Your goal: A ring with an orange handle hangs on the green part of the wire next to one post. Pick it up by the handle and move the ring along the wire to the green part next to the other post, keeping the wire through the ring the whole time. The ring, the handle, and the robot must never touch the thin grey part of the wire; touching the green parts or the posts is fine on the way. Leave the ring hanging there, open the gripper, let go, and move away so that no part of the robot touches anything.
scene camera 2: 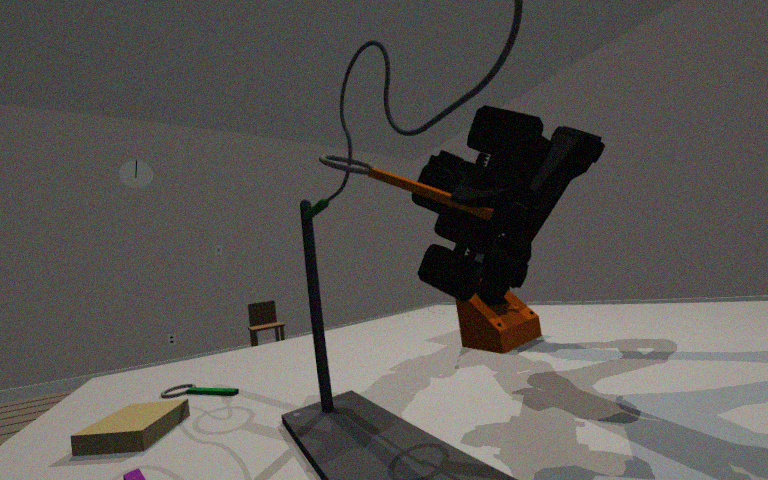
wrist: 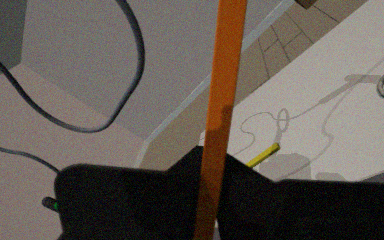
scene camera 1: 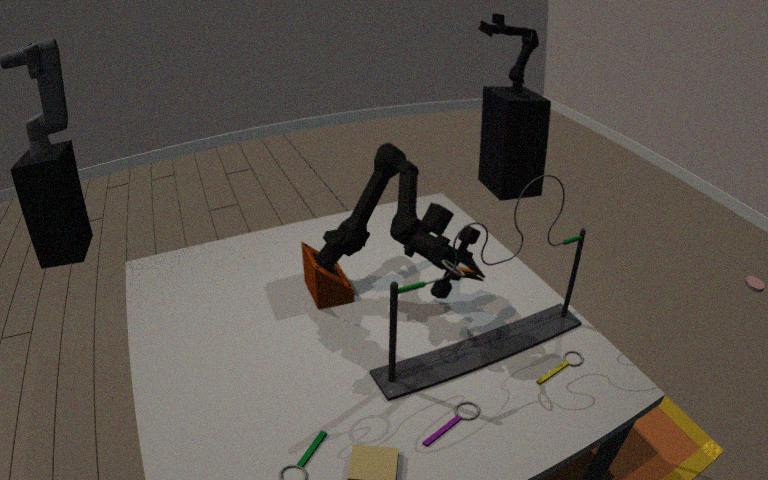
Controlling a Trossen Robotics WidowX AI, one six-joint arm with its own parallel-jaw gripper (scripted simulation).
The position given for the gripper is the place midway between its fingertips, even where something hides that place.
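Scene camera 2 shows the gripper (scene camera 2: 454, 205) together with a tan block (scene camera 2: 135, 427). In the wrist view the gripper appears (wrist: 206, 153), while the tan block is out of frame in the wrist view. Scene camera 1 shows the gripper (scene camera 1: 483, 279) as well.
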